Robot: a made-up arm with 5 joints.
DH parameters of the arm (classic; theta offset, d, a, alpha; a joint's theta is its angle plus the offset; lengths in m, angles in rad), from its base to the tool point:
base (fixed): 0 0 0.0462 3.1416
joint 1: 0 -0.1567 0.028 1.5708
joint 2: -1.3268 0 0.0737 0
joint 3: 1.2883 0 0.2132 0
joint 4: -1.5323 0.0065 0 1.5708
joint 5: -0.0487 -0.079 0 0
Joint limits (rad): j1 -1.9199..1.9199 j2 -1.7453..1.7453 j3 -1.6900..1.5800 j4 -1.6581..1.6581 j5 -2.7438..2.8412
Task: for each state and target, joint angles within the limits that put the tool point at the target. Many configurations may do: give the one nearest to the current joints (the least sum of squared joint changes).
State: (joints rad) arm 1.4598 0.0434 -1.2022 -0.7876 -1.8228
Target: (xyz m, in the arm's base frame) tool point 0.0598 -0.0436 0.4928
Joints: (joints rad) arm 1.4112 0.0081 -1.2921 -1.0319 -1.8228
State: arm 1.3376 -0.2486 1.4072 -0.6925 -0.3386
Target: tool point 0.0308 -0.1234 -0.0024
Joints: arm 1.7473 0.0357 1.5800 -1.4022 -0.3386
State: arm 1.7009 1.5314 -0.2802 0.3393 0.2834
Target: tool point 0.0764 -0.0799 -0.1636
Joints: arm 1.2856 1.7453 -0.1660 0.2027 0.2834
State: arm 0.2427 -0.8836 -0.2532 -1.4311 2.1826
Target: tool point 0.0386 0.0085 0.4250
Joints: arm 0.2351 -1.1489 0.0692 -1.6581 2.1826
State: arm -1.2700 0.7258 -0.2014 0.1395 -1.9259
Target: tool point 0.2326 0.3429 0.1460
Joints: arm -1.0562 1.0793 -0.9408 -0.0441 -1.9259
